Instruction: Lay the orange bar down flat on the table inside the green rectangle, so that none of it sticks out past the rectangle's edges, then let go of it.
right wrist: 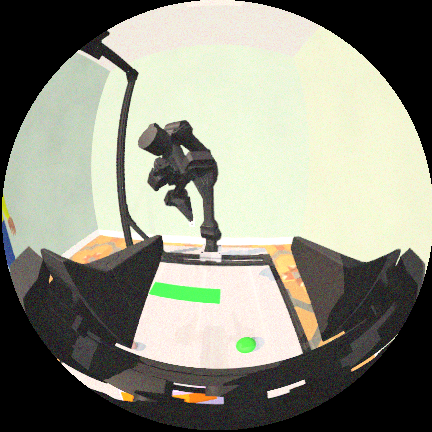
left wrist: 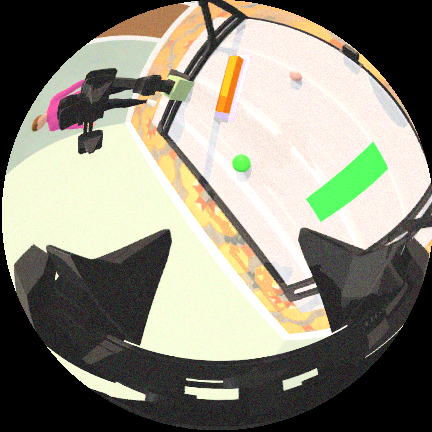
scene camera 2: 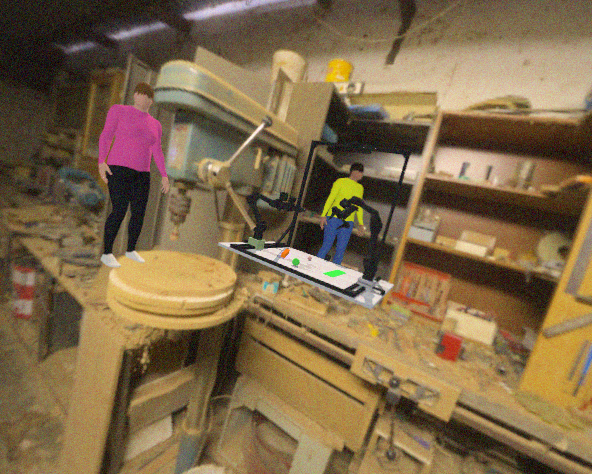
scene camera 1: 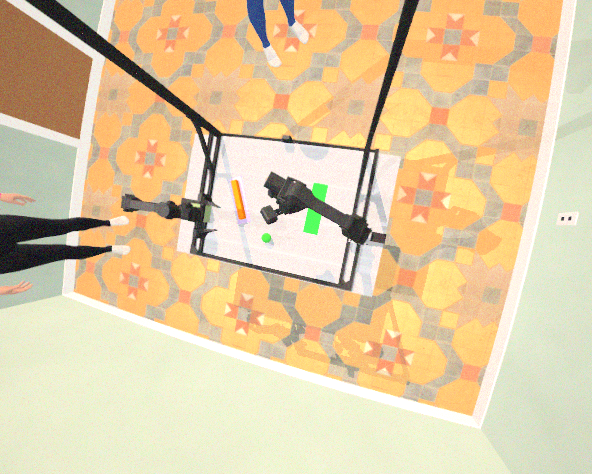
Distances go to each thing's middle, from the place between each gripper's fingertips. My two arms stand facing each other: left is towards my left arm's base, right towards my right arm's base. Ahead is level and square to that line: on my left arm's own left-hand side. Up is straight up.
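From my left hand: green rectangle (left wrist: 363, 170) 10 cm to the left, 8 cm behind, 35 cm below; orange bar (left wrist: 234, 63) far to the right, slightly behind, far below.
From my right hand: orange bar some way to the right, some way behind, far below; green rectangle 33 cm to the left, 12 cm behind, 40 cm below.
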